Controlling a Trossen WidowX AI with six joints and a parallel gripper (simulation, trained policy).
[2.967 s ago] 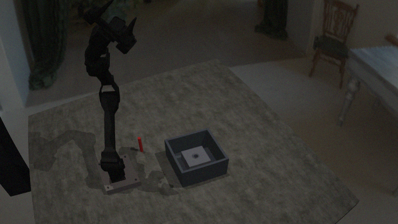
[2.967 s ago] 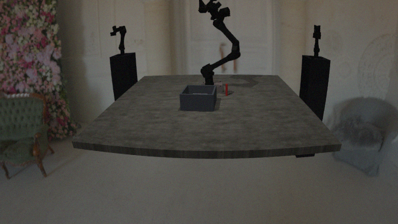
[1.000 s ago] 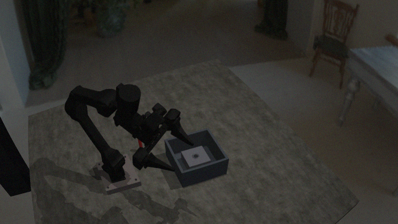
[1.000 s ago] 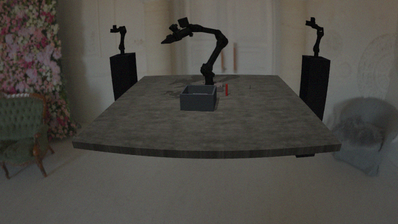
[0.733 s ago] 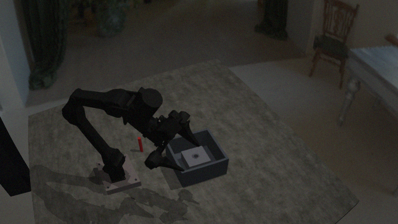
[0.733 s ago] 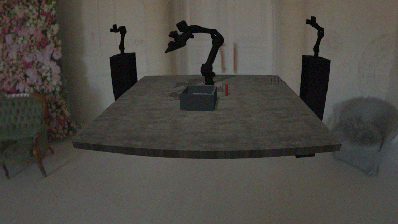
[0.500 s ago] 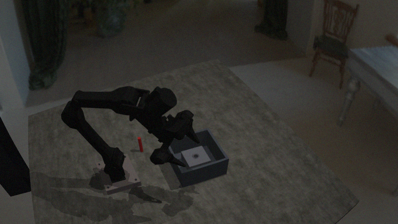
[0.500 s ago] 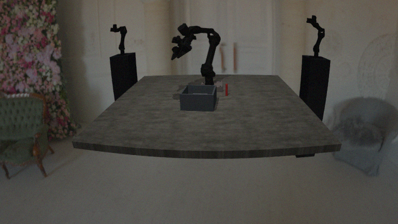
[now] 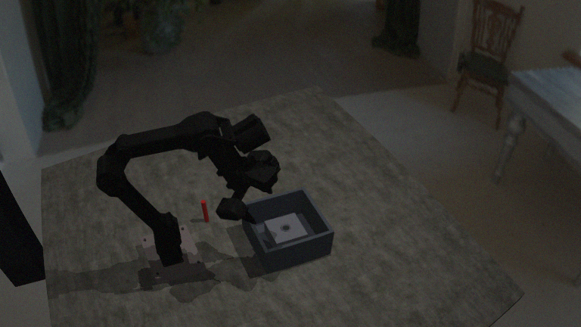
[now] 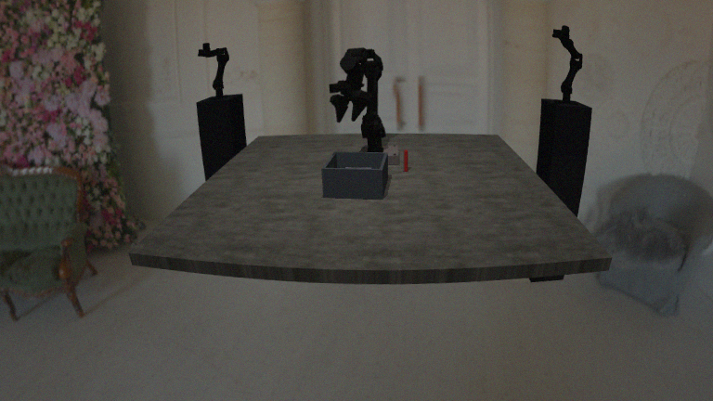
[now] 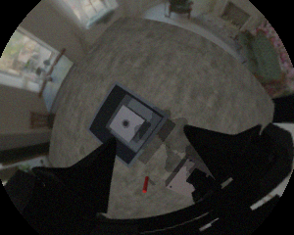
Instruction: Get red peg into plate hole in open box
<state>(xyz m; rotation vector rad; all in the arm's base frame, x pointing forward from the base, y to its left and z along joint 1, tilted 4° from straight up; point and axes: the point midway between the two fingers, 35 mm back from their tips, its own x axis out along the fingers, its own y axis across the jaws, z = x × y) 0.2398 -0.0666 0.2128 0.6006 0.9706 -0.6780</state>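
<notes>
Right now the red peg is 21 cm to the left of my gripper tip, 17 cm below it and 10 cm behind it. Round my gripper tip: box (18 cm below, 8 cm ahead, 4 cm to the left); then plate (16 cm below, 8 cm ahead, 4 cm to the left).
</notes>
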